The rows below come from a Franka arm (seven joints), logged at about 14 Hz.
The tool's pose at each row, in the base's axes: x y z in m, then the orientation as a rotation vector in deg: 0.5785, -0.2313, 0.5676, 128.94, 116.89, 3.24; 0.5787, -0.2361, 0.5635, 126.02, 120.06, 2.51; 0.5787, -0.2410, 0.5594, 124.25, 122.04, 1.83; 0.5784, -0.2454, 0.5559, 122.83, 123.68, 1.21; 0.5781, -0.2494, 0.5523, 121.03, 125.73, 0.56; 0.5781, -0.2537, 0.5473, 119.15, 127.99, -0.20; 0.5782, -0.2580, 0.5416, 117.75, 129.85, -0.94; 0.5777, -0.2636, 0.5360, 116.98, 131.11, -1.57; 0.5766, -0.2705, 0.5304, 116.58, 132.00, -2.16; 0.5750, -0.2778, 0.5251, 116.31, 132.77, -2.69; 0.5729, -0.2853, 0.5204, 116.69, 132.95, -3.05; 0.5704, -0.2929, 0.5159, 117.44, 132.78, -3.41; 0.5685, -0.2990, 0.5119, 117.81, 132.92, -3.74
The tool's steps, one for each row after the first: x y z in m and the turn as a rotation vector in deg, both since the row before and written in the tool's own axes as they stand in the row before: -0.0046, 0.0002, 0.0043, 0.27, -0.21, -2.85; -0.0047, -0.0002, 0.0043, 0.33, -0.18, -1.76; -0.0042, -0.0005, 0.0037, 0.35, -0.13, -1.44; -0.0038, -0.0006, 0.0038, 0.39, -0.09, -1.80; -0.0040, -0.0005, 0.0052, 0.54, -0.03, -1.93; -0.0039, -0.0006, 0.0060, 0.59, 0.03, -1.52; -0.0051, -0.0013, 0.0059, 0.56, 0.06, -0.94; -0.0063, -0.0021, 0.0060, 0.54, 0.06, -0.60; -0.0067, -0.0026, 0.0057, 0.51, 0.09, -0.48; -0.0068, -0.0032, 0.0051, 0.43, 0.14, 0.10; -0.0069, -0.0035, 0.0049, 0.43, 0.13, 0.42; -0.0056, -0.0026, 0.0043, 0.40, 0.13, 0.11
